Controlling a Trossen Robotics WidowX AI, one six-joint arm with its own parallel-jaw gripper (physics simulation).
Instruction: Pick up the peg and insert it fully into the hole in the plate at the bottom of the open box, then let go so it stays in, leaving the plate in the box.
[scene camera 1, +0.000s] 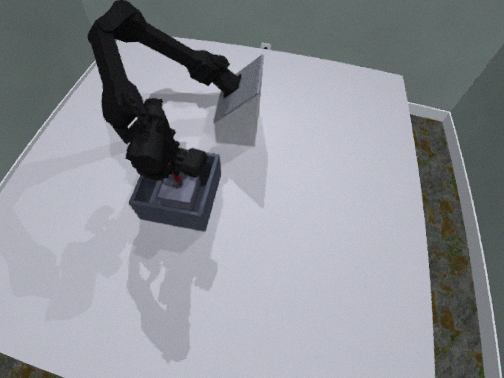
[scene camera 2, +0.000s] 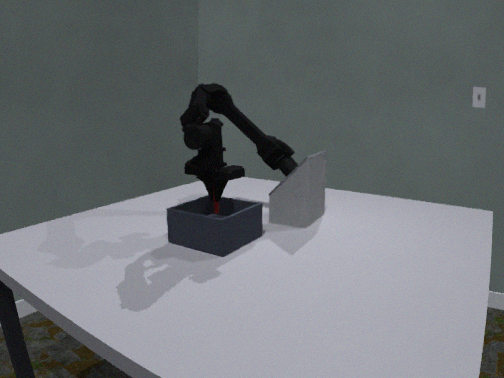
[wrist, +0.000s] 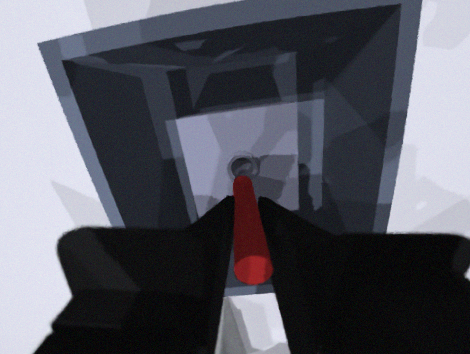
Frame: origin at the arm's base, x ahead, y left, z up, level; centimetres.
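Seen in the pictures: gripper, between the fingertips: (scene camera 1: 174, 173) (scene camera 2: 215, 201) (wrist: 245, 204); arm's base, origin of its link: (scene camera 1: 232, 86) (scene camera 2: 295, 175).
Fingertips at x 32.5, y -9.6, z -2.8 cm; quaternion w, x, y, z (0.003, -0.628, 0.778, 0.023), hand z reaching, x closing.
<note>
Offsets run from my fingertips to a thing's middle. Level surfaces: height alone.
My gripper (wrist: 245, 204) is shut on the red peg {dx -0.2, dy +0.0, dz +0.5 cm} (scene camera 1: 176, 177) (scene camera 2: 216, 207) (wrist: 249, 225), which points down into the open box. The dark blue-grey box {dx +0.4, dy +0.1, dz -6.2 cm} (scene camera 1: 172, 220) (scene camera 2: 200, 231) (wrist: 407, 60) stands on the table. The light plate {dx +0.4, dy +0.1, dz -7.6 cm} (scene camera 1: 175, 200) (wrist: 200, 145) lies at the bottom of the box. In the wrist view its round hole (wrist: 243, 166) shows just beyond the peg's lower tip, which overlaps the hole's near edge. The gap between tip and hole is hard to judge. The box wall hides the plate and the peg's lower end in scene camera 2.
A grey wedge-shaped block (scene camera 1: 237, 122) (scene camera 2: 300, 197) stands behind the box, at the base of my arm. The box walls rise around the plate and the peg's lower part. The white table {dz -11.1 cm} (scene camera 1: 325, 225) (scene camera 2: 360, 270) carries the box and the block.
</note>
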